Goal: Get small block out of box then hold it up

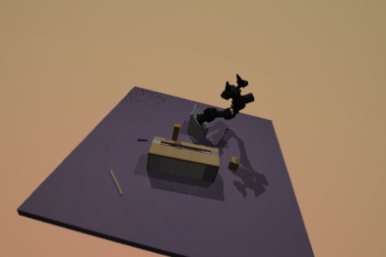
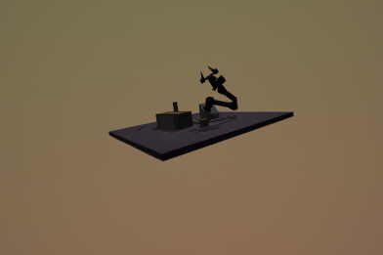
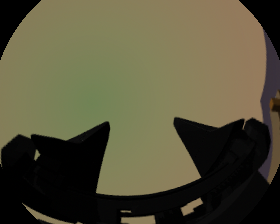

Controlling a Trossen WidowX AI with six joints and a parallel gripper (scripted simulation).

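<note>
My gripper tip is now 40 cm above the small brown block, 28 cm short of it and 17 cm to the left of it. Also, from my gripper tip: thin tan stick 50 cm to the right, 49 cm below, 49 cm ahead; orange rod 38 cm below, 26 cm to the right, 21 cm ahead.
</note>
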